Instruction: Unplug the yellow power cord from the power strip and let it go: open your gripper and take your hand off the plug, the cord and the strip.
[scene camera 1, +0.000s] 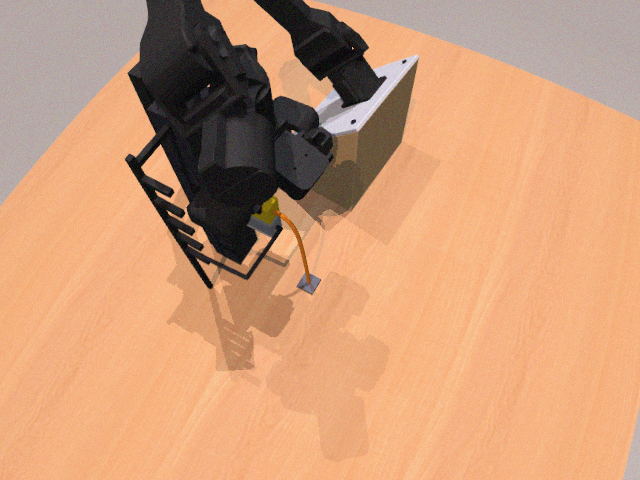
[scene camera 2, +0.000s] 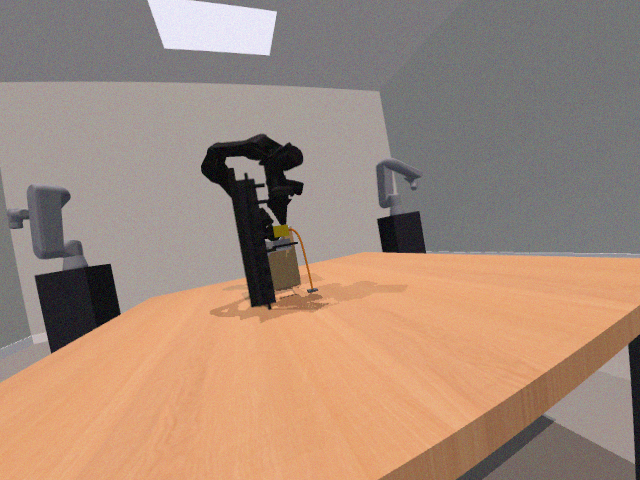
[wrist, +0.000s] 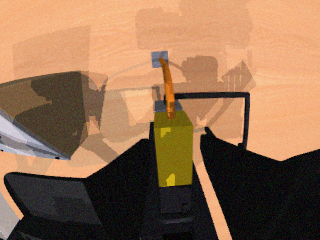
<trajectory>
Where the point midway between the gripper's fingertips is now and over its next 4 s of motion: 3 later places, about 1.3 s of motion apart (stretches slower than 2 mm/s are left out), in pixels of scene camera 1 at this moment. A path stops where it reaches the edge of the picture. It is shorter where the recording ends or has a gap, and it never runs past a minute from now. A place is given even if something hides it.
My gripper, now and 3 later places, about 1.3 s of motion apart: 265, 201; 265, 207; 281, 209; 266, 206
</trajectory>
